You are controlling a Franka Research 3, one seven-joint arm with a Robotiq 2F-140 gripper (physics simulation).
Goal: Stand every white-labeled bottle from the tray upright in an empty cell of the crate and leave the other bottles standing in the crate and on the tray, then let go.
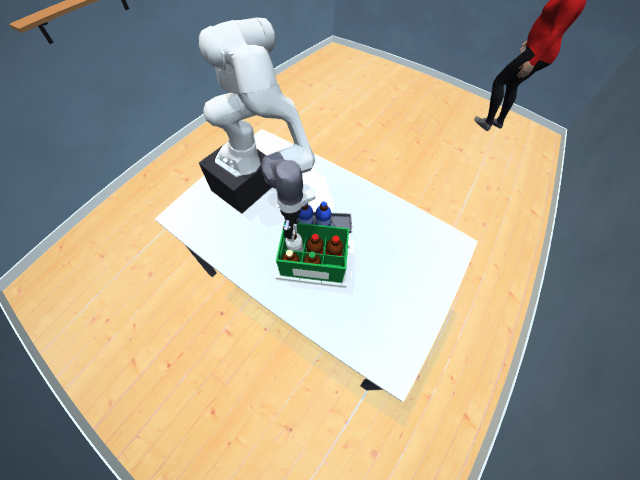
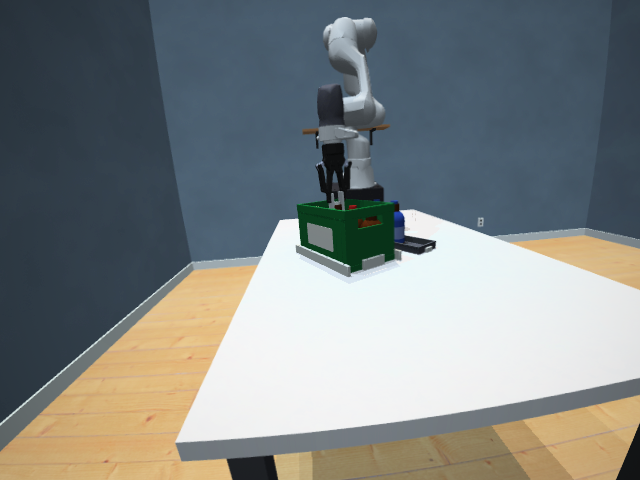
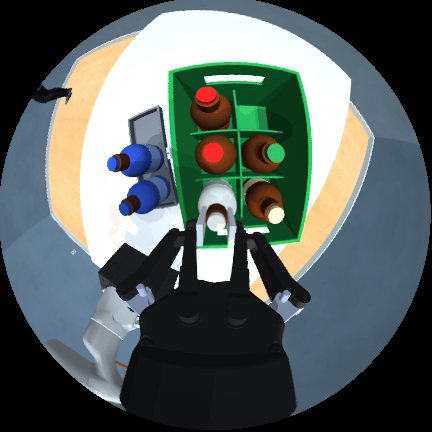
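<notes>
A white bottle with a white cap is upright in a corner cell of the green crate. My gripper is shut on its neck; whether its base touches the cell floor is hidden. Two red-capped brown bottles, a green-capped brown bottle and a cream-capped brown bottle stand in other cells. One corner cell is empty. Two blue bottles stand on the grey tray.
Light strips edge the crate's base on the white table. The tray lies close beside the crate's long wall. The black robot base block stands at the table's far side. A person in red stands on the floor beyond the table.
</notes>
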